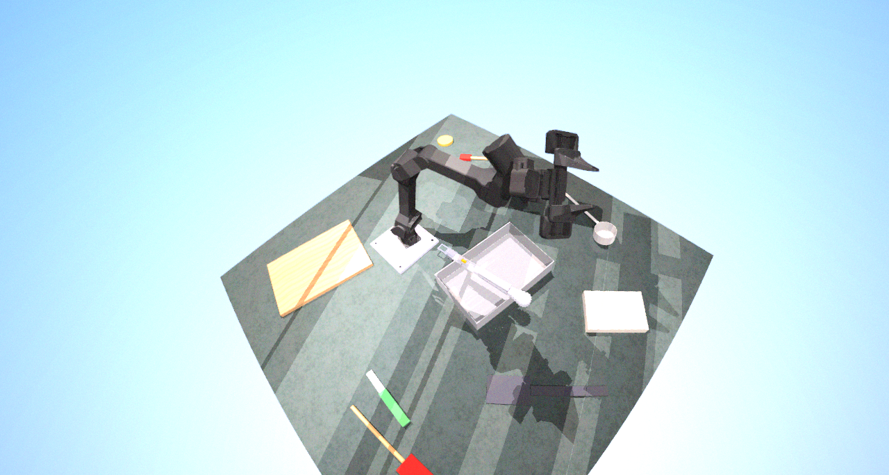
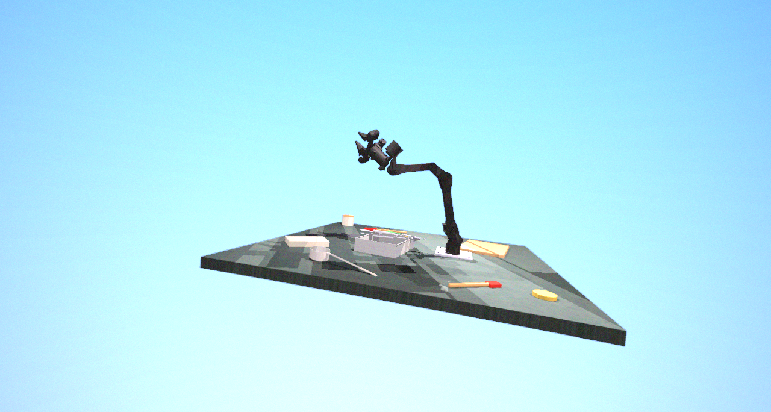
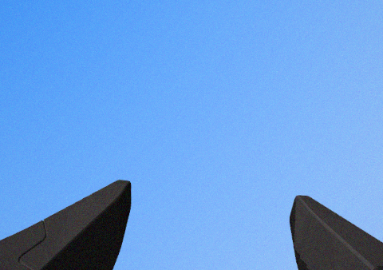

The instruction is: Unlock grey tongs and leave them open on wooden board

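Now: gripper tip 270 mm past the yellow lock piece, 90 mm to the left of it and 470 mm above it. Also, from my gripper tip: dark spatula: 140 mm ahead, 160 mm to the right, 530 mm below; grey roasting tin: 200 mm behind, 30 mm to the right, 500 mm below; white block: 120 mm ahead, 160 mm to the left, 520 mm below.
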